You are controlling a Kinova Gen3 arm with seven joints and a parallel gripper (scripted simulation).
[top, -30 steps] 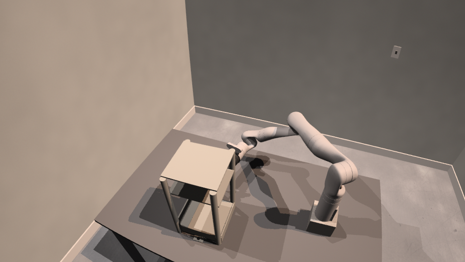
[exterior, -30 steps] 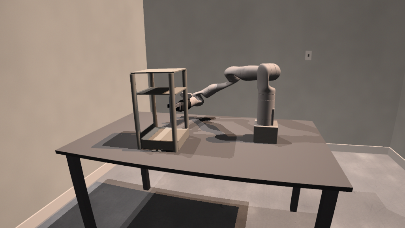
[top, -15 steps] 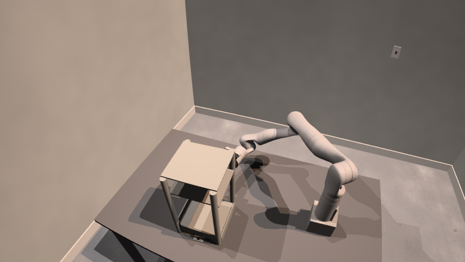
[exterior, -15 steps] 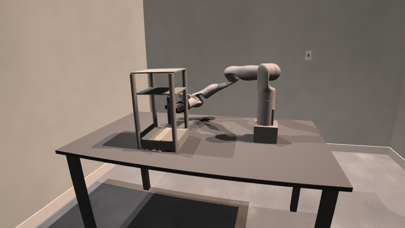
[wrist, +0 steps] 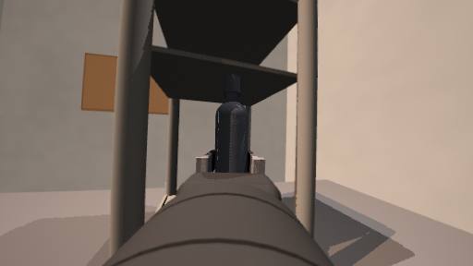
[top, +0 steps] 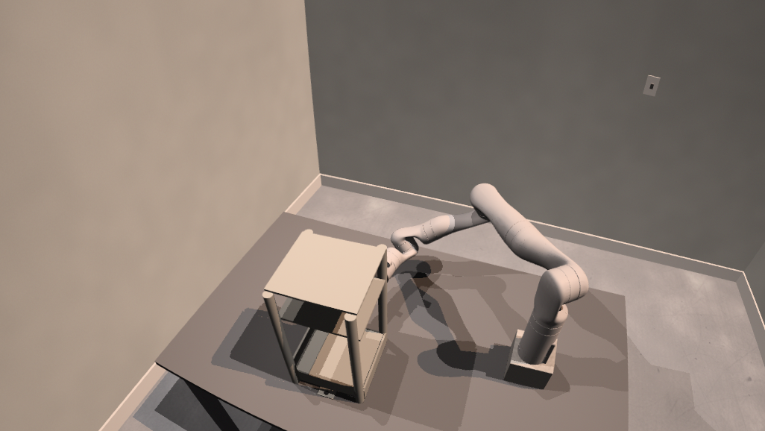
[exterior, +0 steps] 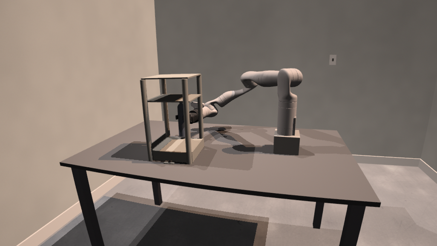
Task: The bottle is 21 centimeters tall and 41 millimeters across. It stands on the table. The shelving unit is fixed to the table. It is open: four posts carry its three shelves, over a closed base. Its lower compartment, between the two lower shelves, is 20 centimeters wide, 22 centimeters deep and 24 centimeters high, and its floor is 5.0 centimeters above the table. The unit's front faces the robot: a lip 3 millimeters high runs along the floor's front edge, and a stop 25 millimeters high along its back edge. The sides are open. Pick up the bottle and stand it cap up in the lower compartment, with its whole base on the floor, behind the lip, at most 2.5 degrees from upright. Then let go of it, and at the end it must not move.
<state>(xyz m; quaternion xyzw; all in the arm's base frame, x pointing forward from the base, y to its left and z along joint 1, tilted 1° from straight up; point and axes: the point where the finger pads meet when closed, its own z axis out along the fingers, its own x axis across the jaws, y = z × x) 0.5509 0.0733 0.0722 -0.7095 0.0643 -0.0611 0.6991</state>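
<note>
My gripper is now 9 cm to the right of the shelving unit, 3 cm below it and 1 cm past it.
</note>
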